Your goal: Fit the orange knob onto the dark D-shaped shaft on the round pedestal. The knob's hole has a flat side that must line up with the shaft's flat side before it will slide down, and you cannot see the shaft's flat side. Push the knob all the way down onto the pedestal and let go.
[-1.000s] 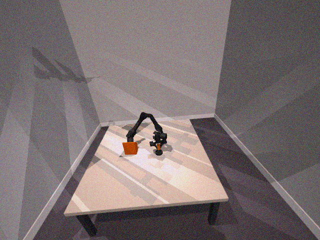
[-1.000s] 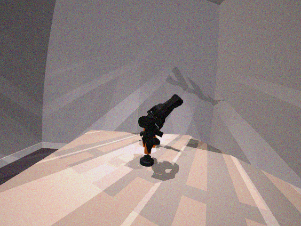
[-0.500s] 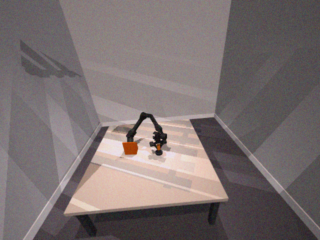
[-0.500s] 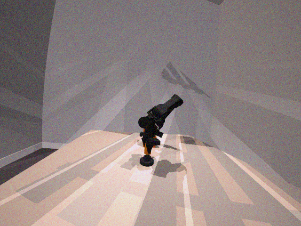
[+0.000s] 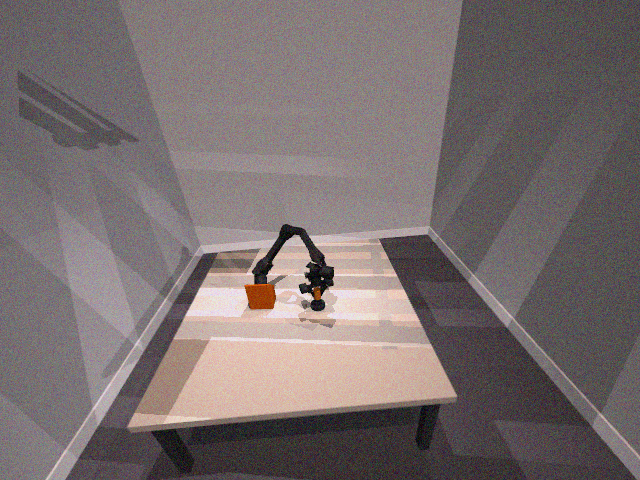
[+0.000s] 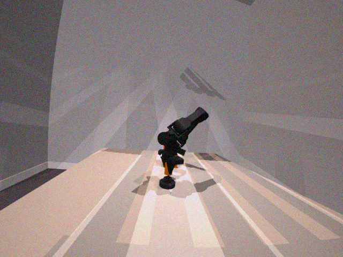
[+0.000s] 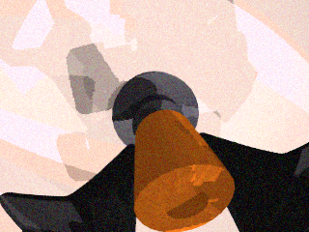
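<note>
Right now my gripper tip is 2 cm below the orange knob. Round my gripper tip: pedestal (4 cm below).
</note>
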